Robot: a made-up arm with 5 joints.
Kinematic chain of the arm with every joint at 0, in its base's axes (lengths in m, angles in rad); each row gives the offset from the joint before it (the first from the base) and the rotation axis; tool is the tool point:
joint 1: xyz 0 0 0.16 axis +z
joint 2: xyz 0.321 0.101 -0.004 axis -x
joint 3: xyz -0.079 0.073 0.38 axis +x
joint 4: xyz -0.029 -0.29 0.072 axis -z
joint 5: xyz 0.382 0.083 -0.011 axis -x
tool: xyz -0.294 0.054 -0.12
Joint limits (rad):
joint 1: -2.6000..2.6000
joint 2: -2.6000..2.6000
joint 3: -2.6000..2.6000
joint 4: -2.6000..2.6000
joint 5: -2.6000..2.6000
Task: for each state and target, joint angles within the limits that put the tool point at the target. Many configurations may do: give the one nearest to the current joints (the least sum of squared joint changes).
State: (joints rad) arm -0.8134 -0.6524 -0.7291 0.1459 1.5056
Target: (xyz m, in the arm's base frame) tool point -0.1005 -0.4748 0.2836
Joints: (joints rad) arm -0.8713 -0.8133 -0.2597 0.1052 1.2991
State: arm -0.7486 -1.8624 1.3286 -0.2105 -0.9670
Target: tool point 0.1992 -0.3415 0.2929
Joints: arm -0.7383 -1.3789 1.7893 0.4224 -0.7577
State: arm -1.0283 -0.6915 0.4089 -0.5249 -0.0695
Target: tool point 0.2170 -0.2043 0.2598
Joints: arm -0.3907 -0.9594 0.5704 -0.2029 0.2706
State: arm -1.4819 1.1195 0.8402 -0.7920 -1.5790
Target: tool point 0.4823 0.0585 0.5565
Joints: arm -1.0716 0.8436 0.1683 -0.6951 -2.1143
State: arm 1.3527 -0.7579 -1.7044 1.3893 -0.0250
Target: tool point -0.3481 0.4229 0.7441
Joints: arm 1.5168 0.1230 -2.1862 0.9590 -0.3095
